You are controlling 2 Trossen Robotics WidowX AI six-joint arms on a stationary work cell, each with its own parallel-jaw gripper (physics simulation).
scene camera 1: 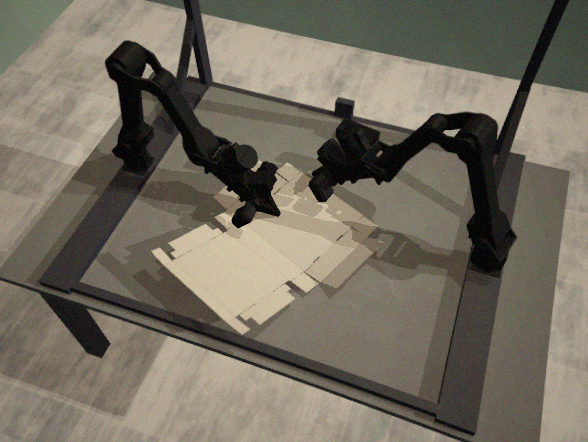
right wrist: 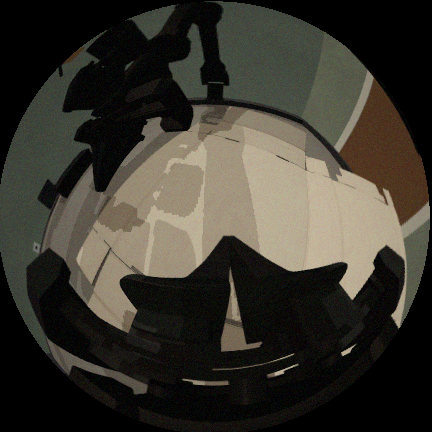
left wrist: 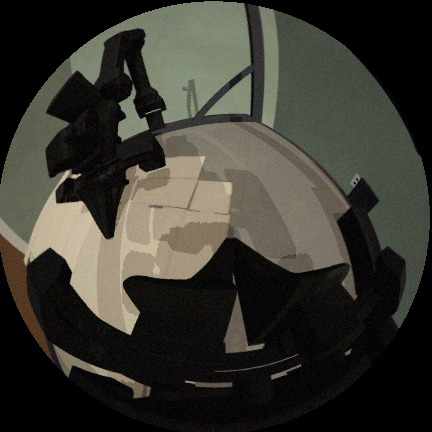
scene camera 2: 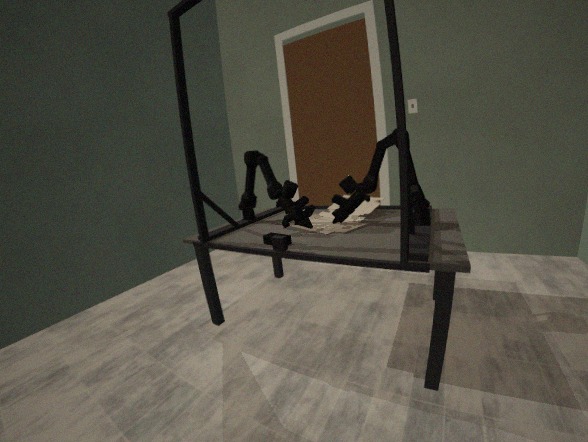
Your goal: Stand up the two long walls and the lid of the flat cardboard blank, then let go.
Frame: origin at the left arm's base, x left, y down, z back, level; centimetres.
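Seen in the pictures: left gripper, fingertip midpoint: (scene camera 1: 312,173) (right wrist: 99,191) (left wrist: 229,242) (scene camera 2: 312,227); right gripper, fingertip midpoint: (scene camera 1: 279,215) (right wrist: 227,240) (left wrist: 109,237) (scene camera 2: 332,223); left arm's base at its link origin: (scene camera 1: 486,262) (right wrist: 214,98) (scene camera 2: 249,219); right arm's base at its link origin: (scene camera 1: 138,164) (left wrist: 156,127) (scene camera 2: 421,223).
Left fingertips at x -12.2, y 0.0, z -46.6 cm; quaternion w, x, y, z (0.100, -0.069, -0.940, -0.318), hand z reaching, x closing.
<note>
Pixels of each thing's middle, then the offset from my left fingertips to it. "pt": a spot on its surface instead. Level surfaces: height alone.
- side panel at a spot on its surface: (scene camera 1: 345,260) pt dx +22.3, dy +0.4, dz +15.8 cm
- dark-framed table at its surface level: dy +1.9 cm
- small dark block at the middle of its body: (left wrist: 363,197) (scene camera 1: 344,108) (right wrist: 48,194) (scene camera 2: 279,243) dx -24.7, dy -1.2, dz +0.8 cm
The cardboard blank (scene camera 1: 280,240) (scene camera 2: 370,207) (left wrist: 182,170) (right wrist: 285,210) lies spread on the table. Its large end panel with side flaps (scene camera 1: 225,270), toward the bottom left in scene camera 1, slopes up off the table. The side panel (scene camera 1: 345,260) at its right is low, nearly flat. My left gripper (scene camera 2: 310,226) (left wrist: 229,242) (right wrist: 99,191) is shut with nothing visible between its tips, low over the blank's edge; its tips are hidden in scene camera 1. My right gripper (scene camera 1: 278,214) (scene camera 2: 336,220) (left wrist: 109,237) (right wrist: 227,240) is shut and empty, low over the blank's middle.
The dark-framed table (scene camera 1: 370,345) (scene camera 2: 240,245) bears both arms at its sides. A small dark block (scene camera 1: 344,106) (scene camera 2: 277,240) (left wrist: 365,195) stands at one table edge. Frame posts (scene camera 1: 189,45) (scene camera 2: 186,125) rise at the corners. Shadows cross the blank.
</note>
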